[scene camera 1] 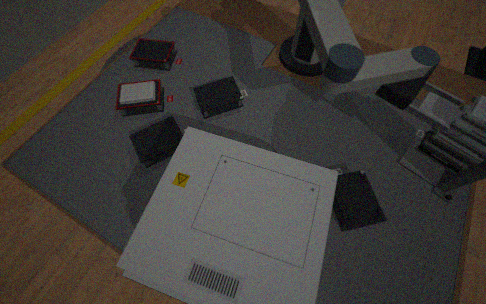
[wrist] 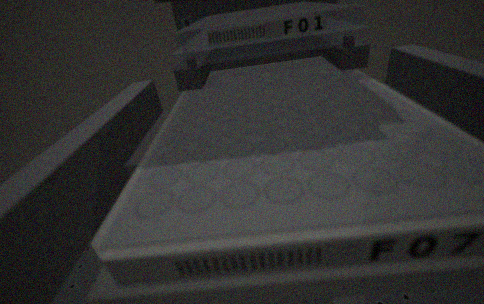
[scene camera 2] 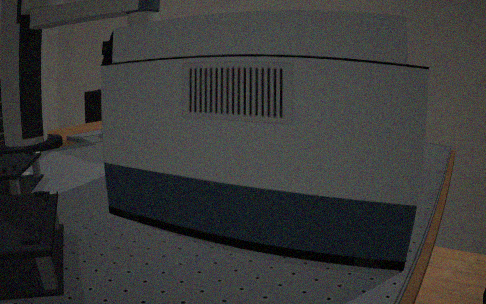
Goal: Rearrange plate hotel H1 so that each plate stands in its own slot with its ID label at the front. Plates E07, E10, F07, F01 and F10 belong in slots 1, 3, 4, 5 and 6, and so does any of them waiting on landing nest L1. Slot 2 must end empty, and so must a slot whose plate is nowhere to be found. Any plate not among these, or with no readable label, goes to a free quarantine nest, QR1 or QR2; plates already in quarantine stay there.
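Frame: origin at the arm's base, x ahead, y left, z up, level; millimetres.
Seen in the pictures: gripper, fingertip midpoint: [scene camera 1: 453,116] [wrist: 269,86]; arm's base, origin of the base link: [scene camera 1: 306,56] [scene camera 2: 27,148].
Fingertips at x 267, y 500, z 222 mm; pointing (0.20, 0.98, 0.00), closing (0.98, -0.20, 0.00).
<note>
Pixels of each thing's top centre, then the offset from my fingertips to it. "spot": a spot on its surface instead.
- plate F07, middle of its top: [wrist: 274,101] [scene camera 1: 446,111] 5 mm back, 23 mm right, 2 mm up
- plate hotel H1, surface spot: [wrist: 355,59] spot: 37 mm ahead, 7 mm right, 7 mm up
- Plate F01, middle of its top: [wrist: 258,12] 14 mm ahead, 67 mm left, 27 mm up
- large white instrument, middle of its top: [scene camera 2: 291,29] [scene camera 1: 236,214] 538 mm ahead, 385 mm right, 36 mm up
My gripper [wrist: 269,87] is shut on plate F07 [wrist: 270,190], with one finger along each side. The label F07 faces the wrist camera. Plate F07 is level, its far end at the dark brackets of plate hotel H1 [wrist: 355,59] [scene camera 1: 420,163]. Plate F01 [wrist: 240,34] sits higher in the hotel, label to the front. Whether F07 rests on its supports is unclear. Two red-rimmed quarantine nests are at the upper left of scene camera 1: one [scene camera 1: 152,50] shows a dark top without a plate, the other [scene camera 1: 138,93] holds a white plate. Other hotel labels are unreadable.
A large white instrument [scene camera 1: 255,210] [scene camera 2: 260,135] stands on the grey mat. Black nests [scene camera 1: 219,96] [scene camera 1: 156,141] [scene camera 1: 360,200] stand around it; their tags are unreadable. A black stand [scene camera 2: 27,225] is at the left of scene camera 2. The arm [scene camera 1: 385,70] reaches toward the hotel.
</note>
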